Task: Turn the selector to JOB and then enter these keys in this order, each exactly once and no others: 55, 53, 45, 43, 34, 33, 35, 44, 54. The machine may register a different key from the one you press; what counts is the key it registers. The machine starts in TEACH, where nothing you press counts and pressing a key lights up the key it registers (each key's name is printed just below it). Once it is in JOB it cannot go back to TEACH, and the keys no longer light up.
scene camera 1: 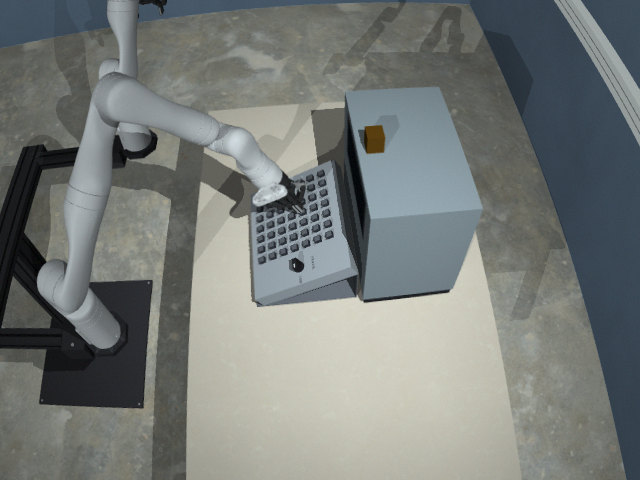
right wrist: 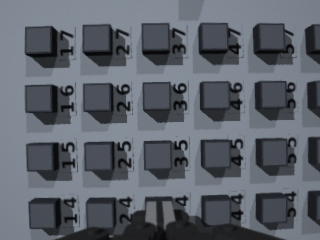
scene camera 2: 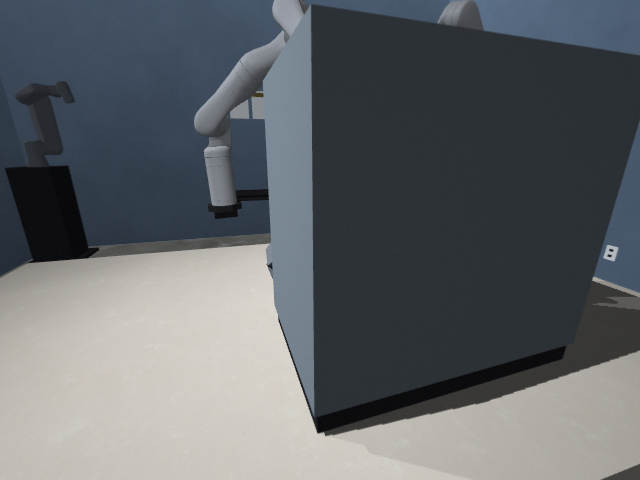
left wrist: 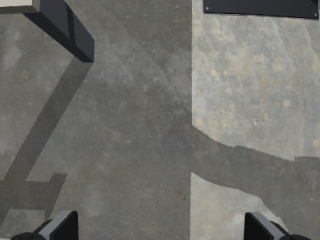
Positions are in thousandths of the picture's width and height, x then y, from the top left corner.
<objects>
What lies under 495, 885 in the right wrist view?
My right gripper.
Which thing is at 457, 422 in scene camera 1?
My right gripper.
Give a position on a sloped grey key panel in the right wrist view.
At 580, 519
</objects>
